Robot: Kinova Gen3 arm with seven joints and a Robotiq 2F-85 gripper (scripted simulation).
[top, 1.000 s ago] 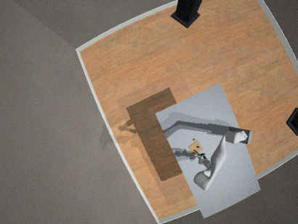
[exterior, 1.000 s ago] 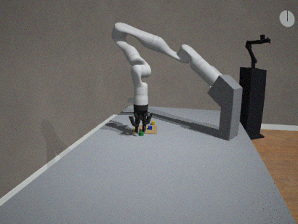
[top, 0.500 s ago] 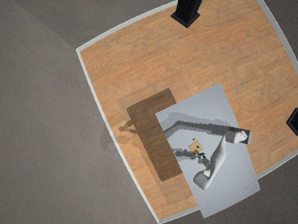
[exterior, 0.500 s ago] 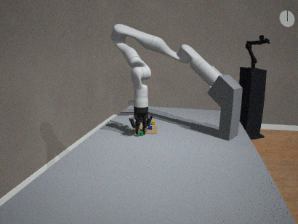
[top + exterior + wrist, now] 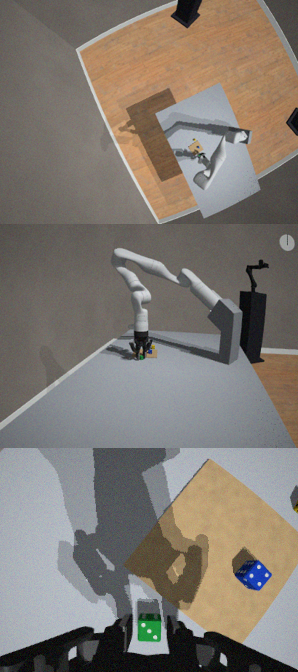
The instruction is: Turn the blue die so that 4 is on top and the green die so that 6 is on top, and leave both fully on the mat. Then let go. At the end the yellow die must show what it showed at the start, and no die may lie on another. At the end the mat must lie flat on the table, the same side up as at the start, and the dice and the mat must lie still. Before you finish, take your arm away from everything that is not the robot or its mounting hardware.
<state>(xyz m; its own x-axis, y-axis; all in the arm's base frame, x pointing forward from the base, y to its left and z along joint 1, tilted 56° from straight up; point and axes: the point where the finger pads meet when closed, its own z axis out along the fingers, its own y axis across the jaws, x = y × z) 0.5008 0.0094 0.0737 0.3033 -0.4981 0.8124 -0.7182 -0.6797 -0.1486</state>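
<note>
The green die is 1 cm below my hand. Also, from my hand: blue die: 7 cm behind, 8 cm to the right, 1 cm below; then tan mat: 4 cm behind, 9 cm to the right, 2 cm below; then yellow die: 10 cm behind, 18 cm to the right, 1 cm below.
</note>
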